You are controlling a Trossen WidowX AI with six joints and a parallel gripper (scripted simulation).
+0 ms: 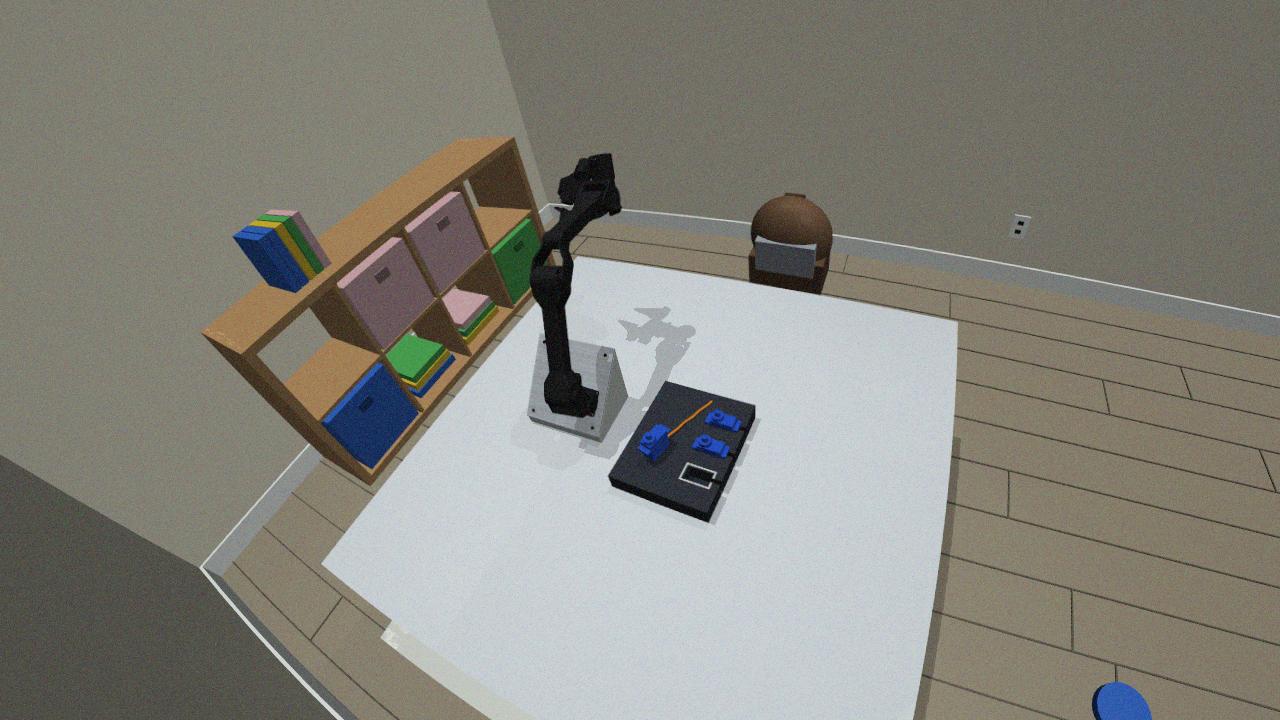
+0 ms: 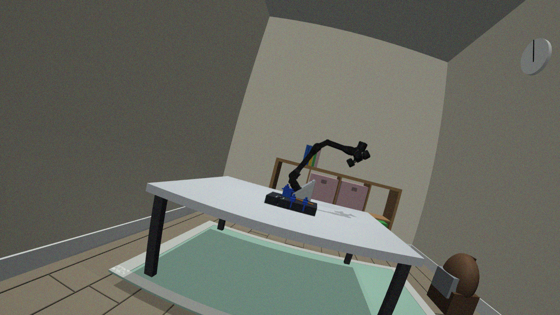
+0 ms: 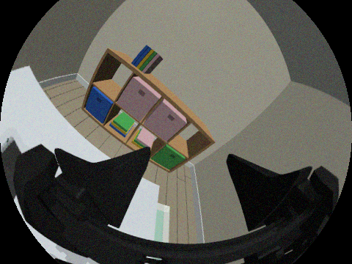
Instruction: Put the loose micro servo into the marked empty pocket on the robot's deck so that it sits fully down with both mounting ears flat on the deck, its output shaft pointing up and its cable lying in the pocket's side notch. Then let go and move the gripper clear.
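Right now my gripper tip is 45 cm short of the dark deck, 41 cm to the left of it and 38 cm above it.
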